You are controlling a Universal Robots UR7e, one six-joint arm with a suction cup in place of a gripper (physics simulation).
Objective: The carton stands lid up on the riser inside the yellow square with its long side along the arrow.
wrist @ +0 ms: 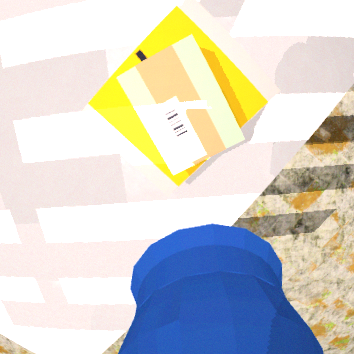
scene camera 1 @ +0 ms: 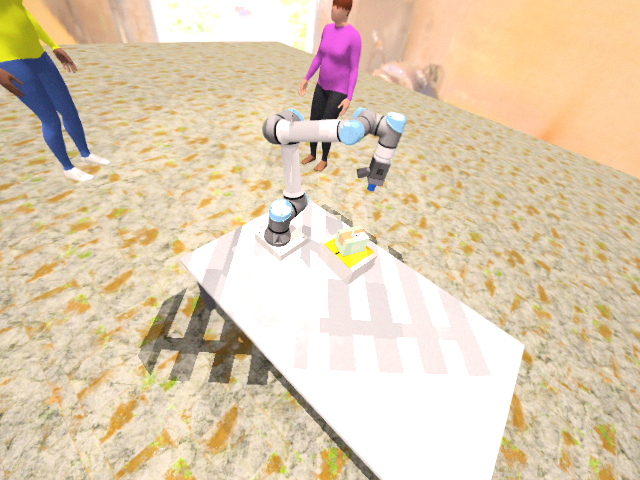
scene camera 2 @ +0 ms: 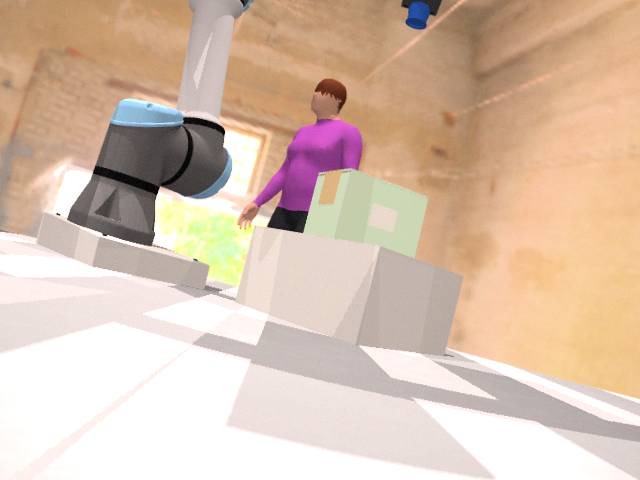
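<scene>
A pale green carton stands on the light grey riser. Its top faces up, with tan tape and a barcode label in the wrist view. Beneath it, the yellow square shows around the carton, which looks turned relative to the square's edges. A short black piece of the arrow shows beside one short end, roughly in line with the long side; the rest is hidden. My blue suction cup is off and empty, well above the carton and apart from it.
The white table carries the riser and the arm's base plate, which stand close together. A person in purple stands behind the table. A person in yellow stands at the left.
</scene>
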